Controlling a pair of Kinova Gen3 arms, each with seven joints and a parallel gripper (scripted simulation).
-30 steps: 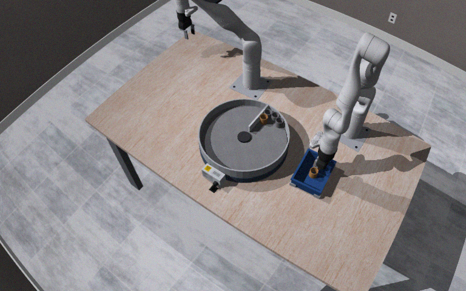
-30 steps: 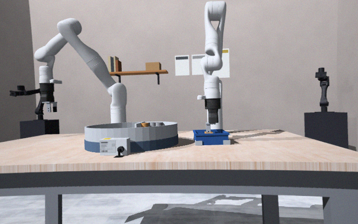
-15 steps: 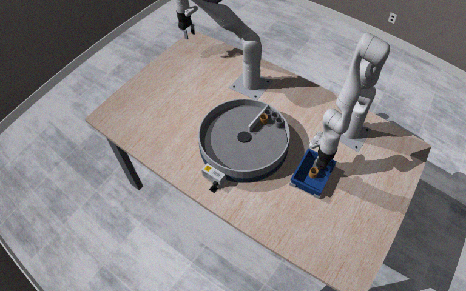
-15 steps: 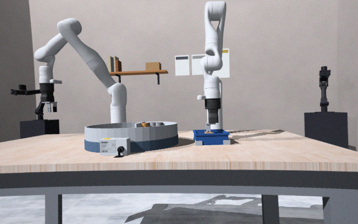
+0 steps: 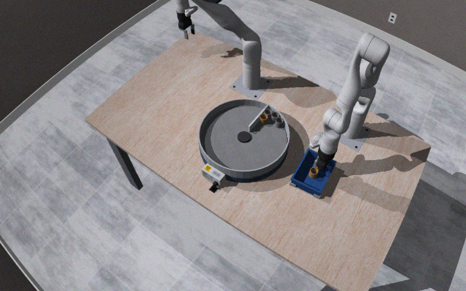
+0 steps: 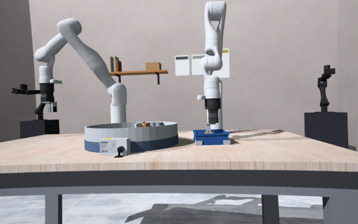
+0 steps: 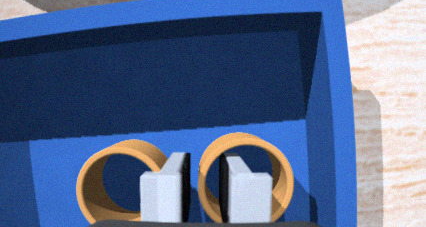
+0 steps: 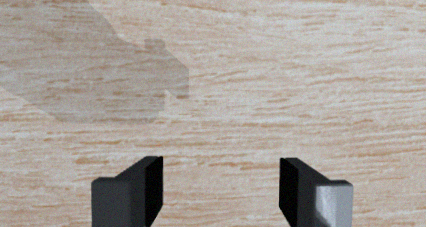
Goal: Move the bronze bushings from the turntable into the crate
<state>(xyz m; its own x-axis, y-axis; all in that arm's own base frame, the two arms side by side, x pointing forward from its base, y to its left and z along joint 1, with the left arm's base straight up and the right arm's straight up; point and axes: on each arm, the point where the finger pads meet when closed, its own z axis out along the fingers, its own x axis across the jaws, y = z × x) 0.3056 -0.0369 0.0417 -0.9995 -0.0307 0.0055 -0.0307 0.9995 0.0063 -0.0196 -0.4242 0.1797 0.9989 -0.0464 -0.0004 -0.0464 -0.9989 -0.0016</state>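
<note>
My left hand is 30 mm short of the blue crate and 20 mm above it. The rest, counted from my left hand: turntable 360 mm to the right, 60 mm ahead, 10 mm above.
</note>
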